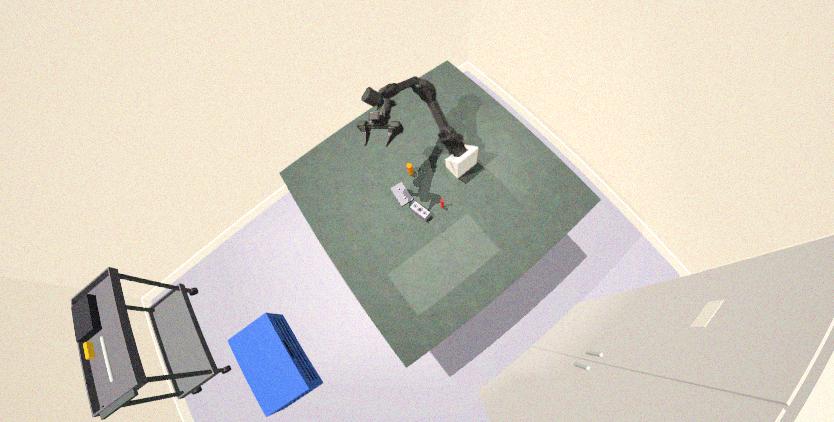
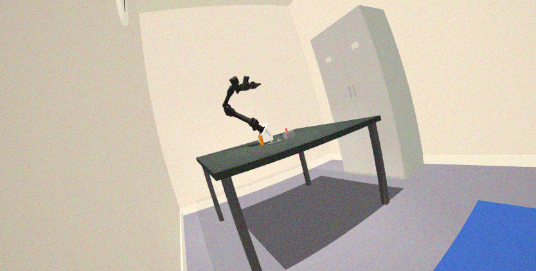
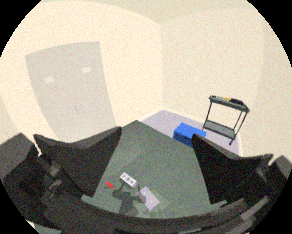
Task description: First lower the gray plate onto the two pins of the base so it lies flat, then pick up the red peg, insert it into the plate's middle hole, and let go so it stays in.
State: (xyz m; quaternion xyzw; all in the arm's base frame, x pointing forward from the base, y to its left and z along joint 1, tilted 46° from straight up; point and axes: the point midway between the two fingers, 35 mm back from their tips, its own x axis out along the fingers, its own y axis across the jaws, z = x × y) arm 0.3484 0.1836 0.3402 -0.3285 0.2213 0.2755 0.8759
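Right now the gray plate is 440 mm below my gripper tip, 170 mm to the left of it and 30 mm behind it. The rest, counted from my gripper tip: orange cylinder (440 mm below, 140 mm behind, 40 mm to the right); red peg (440 mm below, 220 mm to the left, 140 mm behind).
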